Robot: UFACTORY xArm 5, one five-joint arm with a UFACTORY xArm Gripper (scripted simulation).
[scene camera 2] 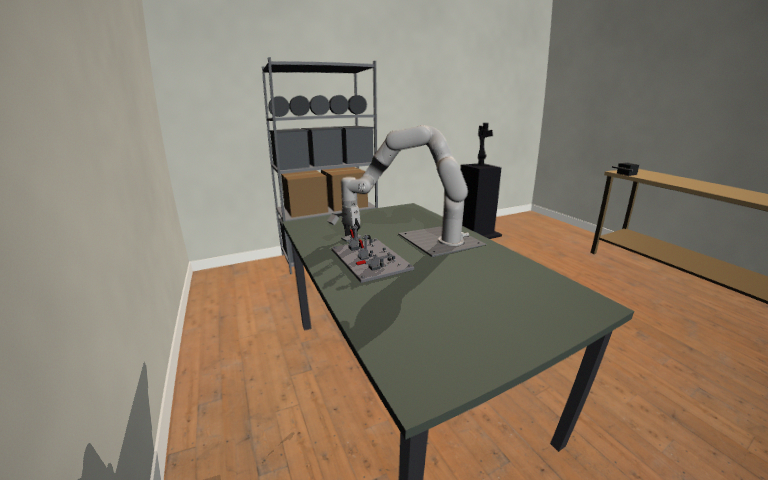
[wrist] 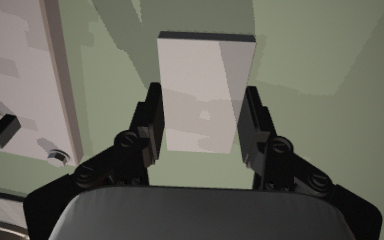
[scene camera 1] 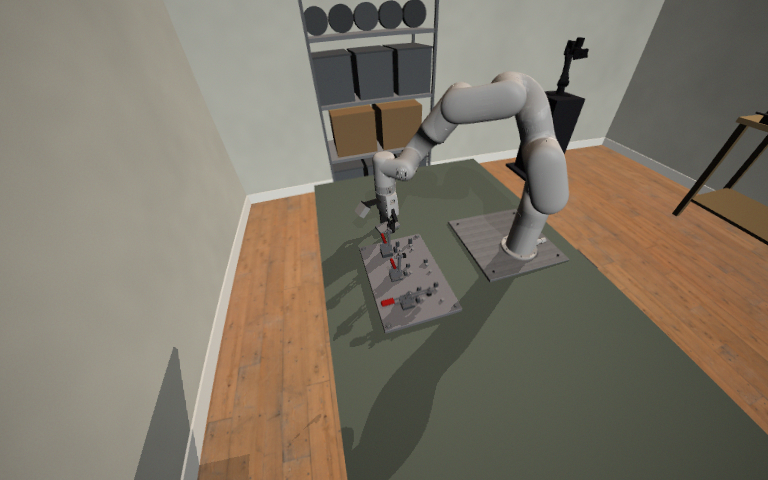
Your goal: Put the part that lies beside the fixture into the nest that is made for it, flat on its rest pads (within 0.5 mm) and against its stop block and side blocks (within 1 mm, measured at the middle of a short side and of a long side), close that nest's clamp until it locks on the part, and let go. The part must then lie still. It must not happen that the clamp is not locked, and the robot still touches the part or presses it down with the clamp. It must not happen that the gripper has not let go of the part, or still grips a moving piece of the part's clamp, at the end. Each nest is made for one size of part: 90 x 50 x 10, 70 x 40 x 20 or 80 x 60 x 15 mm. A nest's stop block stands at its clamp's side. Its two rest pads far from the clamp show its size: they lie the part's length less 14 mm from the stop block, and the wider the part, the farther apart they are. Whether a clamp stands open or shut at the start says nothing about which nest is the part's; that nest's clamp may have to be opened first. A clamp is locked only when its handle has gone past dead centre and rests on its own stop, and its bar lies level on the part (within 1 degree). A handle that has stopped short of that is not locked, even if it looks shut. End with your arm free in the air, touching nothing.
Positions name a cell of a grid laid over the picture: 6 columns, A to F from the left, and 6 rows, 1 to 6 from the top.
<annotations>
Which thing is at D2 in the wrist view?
A part.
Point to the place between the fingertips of the gripper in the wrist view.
D3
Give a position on a grey fixture plate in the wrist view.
A3
</annotations>
